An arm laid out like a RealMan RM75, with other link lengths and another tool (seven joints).
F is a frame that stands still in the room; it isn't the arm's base.
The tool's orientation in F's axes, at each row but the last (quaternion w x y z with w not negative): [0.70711, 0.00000, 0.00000, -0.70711]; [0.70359, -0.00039, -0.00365, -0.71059]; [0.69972, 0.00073, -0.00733, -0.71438]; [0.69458, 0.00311, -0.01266, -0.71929]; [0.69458, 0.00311, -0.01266, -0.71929]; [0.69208, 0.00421, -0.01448, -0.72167]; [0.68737, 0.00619, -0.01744, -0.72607]
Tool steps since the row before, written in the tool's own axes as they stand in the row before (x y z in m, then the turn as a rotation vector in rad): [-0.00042, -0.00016, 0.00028, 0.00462, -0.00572, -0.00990]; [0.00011, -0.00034, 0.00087, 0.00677, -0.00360, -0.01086]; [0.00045, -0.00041, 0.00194, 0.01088, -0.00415, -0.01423]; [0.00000, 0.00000, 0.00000, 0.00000, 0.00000, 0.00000]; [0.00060, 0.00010, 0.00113, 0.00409, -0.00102, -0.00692]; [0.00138, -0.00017, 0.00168, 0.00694, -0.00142, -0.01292]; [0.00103, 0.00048, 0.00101, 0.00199, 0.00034, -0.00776]
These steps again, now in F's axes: [-0.00016, 0.00042, 0.00028, -0.00572, -0.00462, -0.00990]; [-0.00035, -0.00010, 0.00087, -0.00362, -0.00680, -0.01084]; [-0.00044, -0.00042, 0.00194, -0.00421, -0.01093, -0.01418]; [0.00000, 0.00000, 0.00000, 0.00000, 0.00000, 0.00000]; [0.00005, -0.00059, 0.00114, -0.00101, -0.00415, -0.00689]; [-0.00027, -0.00135, 0.00169, -0.00137, -0.00707, -0.01286]; [0.00039, -0.00104, 0.00104, 0.00049, -0.00214, -0.00771]
